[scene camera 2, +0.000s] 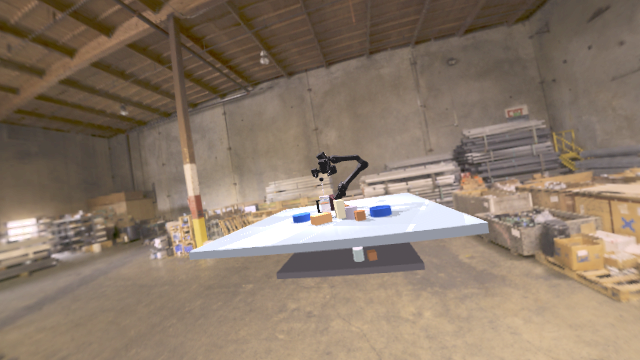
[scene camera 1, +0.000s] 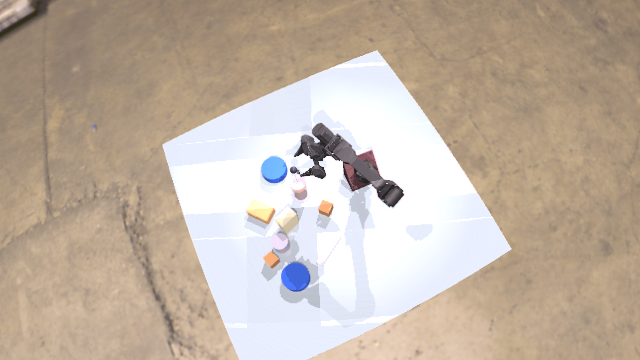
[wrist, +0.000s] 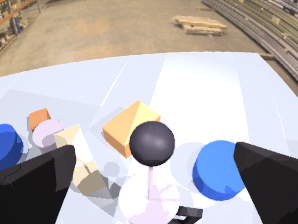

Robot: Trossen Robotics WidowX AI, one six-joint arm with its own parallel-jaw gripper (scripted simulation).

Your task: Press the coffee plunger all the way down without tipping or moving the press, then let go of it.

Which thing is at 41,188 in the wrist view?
My gripper.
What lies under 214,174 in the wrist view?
A blue disc.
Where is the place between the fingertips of my gripper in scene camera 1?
At 297,166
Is my gripper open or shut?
Open.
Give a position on a cream block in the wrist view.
86,177
